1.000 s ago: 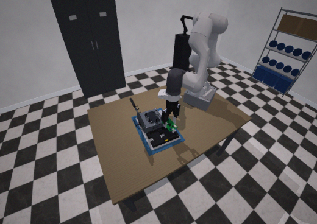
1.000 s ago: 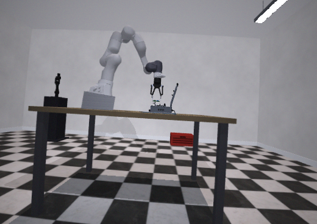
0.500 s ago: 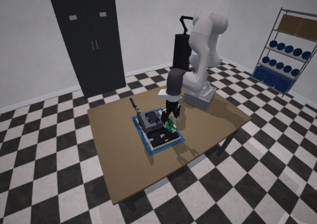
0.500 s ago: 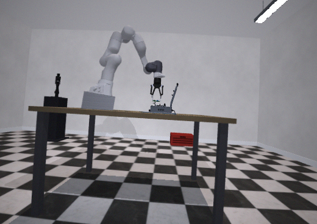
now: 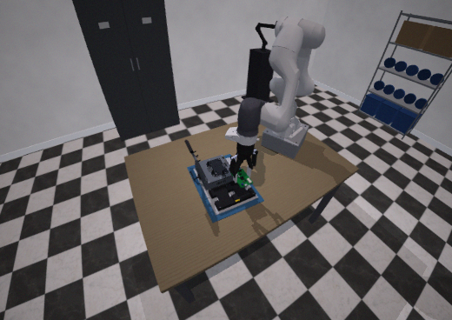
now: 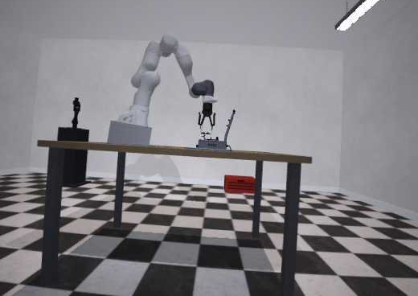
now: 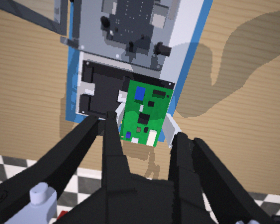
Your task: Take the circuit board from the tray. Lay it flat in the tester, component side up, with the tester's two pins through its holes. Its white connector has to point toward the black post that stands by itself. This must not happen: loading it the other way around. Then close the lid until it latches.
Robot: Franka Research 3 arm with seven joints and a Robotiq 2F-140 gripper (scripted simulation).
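The green circuit board lies 2 cm below my hand. Also, from my hand: tester lid 19 cm to the right, 16 cm ahead, 4 cm above.
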